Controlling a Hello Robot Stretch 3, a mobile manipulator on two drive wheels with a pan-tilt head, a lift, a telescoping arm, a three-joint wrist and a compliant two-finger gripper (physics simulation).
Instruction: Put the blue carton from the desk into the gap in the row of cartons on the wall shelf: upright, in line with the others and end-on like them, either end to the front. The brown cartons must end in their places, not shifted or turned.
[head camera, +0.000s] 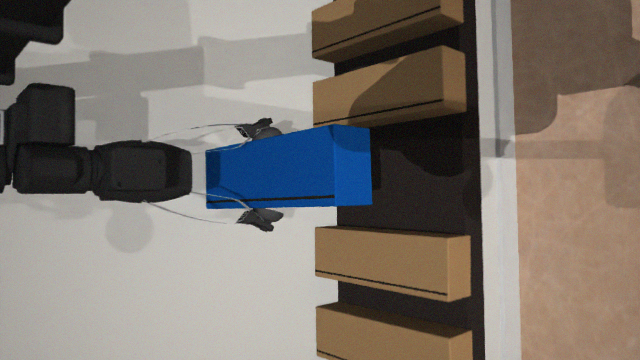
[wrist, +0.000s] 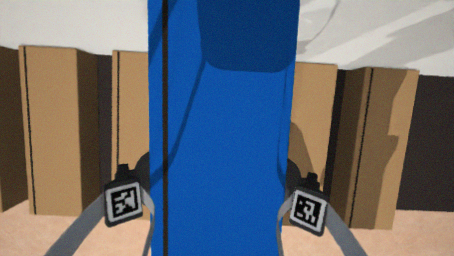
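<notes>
My gripper (head camera: 267, 173) (wrist: 218, 172) is shut on the blue carton (head camera: 275, 172) (wrist: 230, 125), one finger at each long side. The carton's length runs roughly parallel to the brown cartons. In the head view it overlaps the dark shelf (head camera: 410, 200) (wrist: 432, 140) and the gap between one brown carton (head camera: 385, 90) (wrist: 316, 95) above it and another brown carton (head camera: 380, 255) (wrist: 131, 100) below it. It hides a corner of the upper one. Its lighter end face stands left of the brown cartons' end faces. Whether it touches the shelf is unclear.
More brown cartons stand in the row: one (head camera: 390, 25) (wrist: 387, 125) at the top of the head view, another (head camera: 385, 332) (wrist: 55, 125) at its bottom. A pale wall (head camera: 150, 300) (wrist: 60, 22) borders the shelf. The robot's dark wrist (head camera: 140, 170) is left of the carton.
</notes>
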